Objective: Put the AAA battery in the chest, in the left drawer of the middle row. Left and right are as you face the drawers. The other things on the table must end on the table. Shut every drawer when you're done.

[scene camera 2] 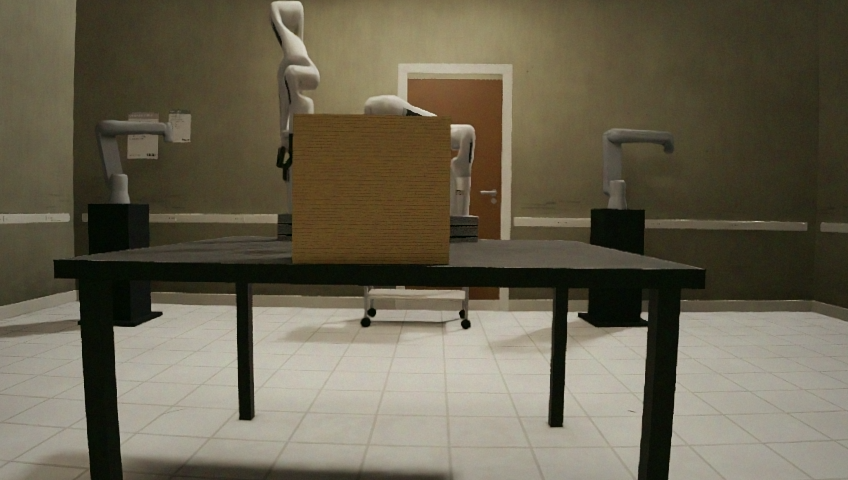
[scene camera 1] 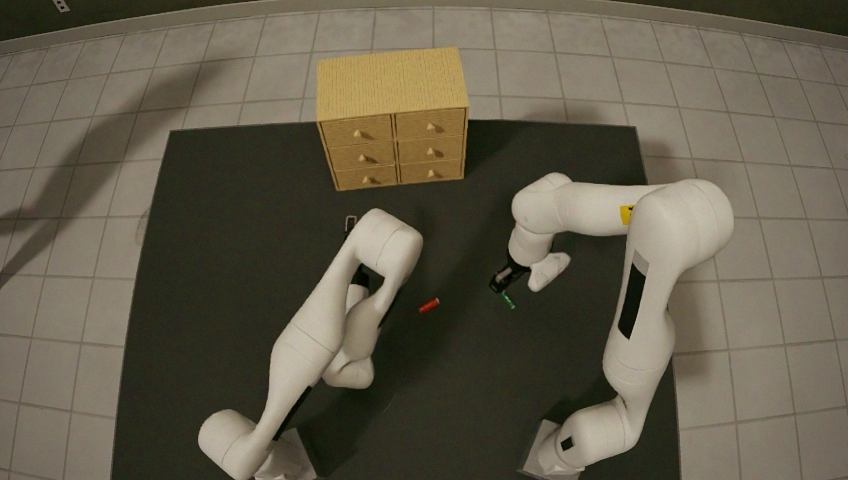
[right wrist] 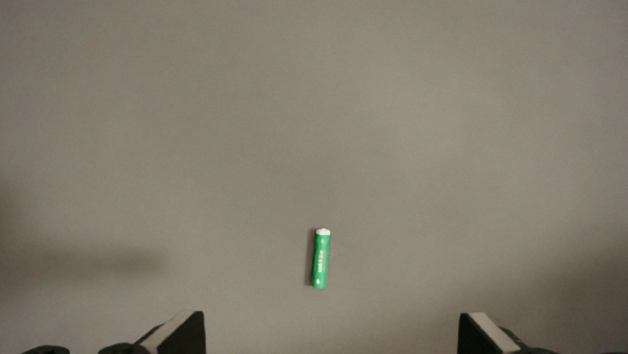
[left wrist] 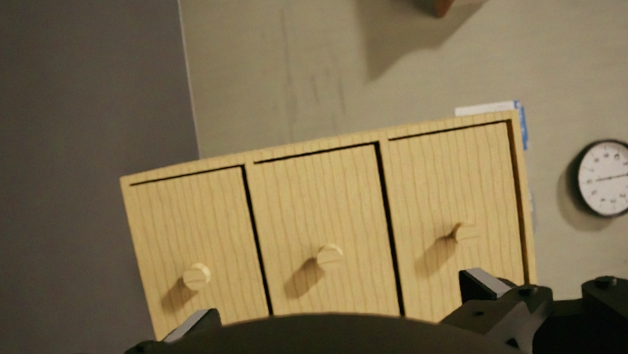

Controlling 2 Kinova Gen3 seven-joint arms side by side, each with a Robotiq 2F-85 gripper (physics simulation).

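Frame: origin at the left arm's base, x ahead, y left, z up, level; metres.
Seen in the pictures: left gripper, between the fingertips: (scene camera 1: 354, 225); right gripper, between the fingertips: (scene camera 1: 517, 276) (right wrist: 330, 342); left arm's base, origin of its link: (scene camera 2: 456, 214) (scene camera 1: 281, 462); right arm's base, origin of its link: (scene camera 1: 559, 453).
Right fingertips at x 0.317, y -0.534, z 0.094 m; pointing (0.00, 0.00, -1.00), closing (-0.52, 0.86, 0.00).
Offsets run from my right fingertips to a thing's middle. "spot": to the spot under its first point. Level surfaces: height alone.
A slim green battery @[dy -0.006, dx +0.010, dz -0.187 m] (scene camera 1: 508, 299) (right wrist: 321, 260), the thinner of two small cylinders, lies on the table. My right gripper (scene camera 1: 495, 286) (scene camera 2: 282, 158) (right wrist: 331, 327) is open above it, with the battery between and ahead of its fingers in the right wrist view. The wooden chest @[dy +0.207, dx +0.444, dz -0.038 m] (scene camera 1: 389, 83) (scene camera 2: 370, 190) stands at the back; its six drawers look shut. The middle row's left drawer @[spot: dy +0.328, dx +0.357, dz -0.031 m] (scene camera 1: 345, 155) (left wrist: 310, 200) has a round knob @[spot: dy +0.284, dx +0.343, dz -0.034 m] (scene camera 1: 364, 158) (left wrist: 330, 257). My left gripper (scene camera 1: 351, 223) (left wrist: 341, 318) is open in front of the chest's left column, apart from the knobs; its arm partly hides it in scene camera 1.
A thicker red cylinder @[dy +0.178, dx +0.023, dz -0.185 m] (scene camera 1: 429, 305) lies on the dark table @[dz -0.192 m] (scene camera 1: 196, 297), between the two arms. The left arm (scene camera 1: 309, 327) reaches across the table's left half. The right arm (scene camera 1: 642, 333) stands on the right side and bends inward above the table.
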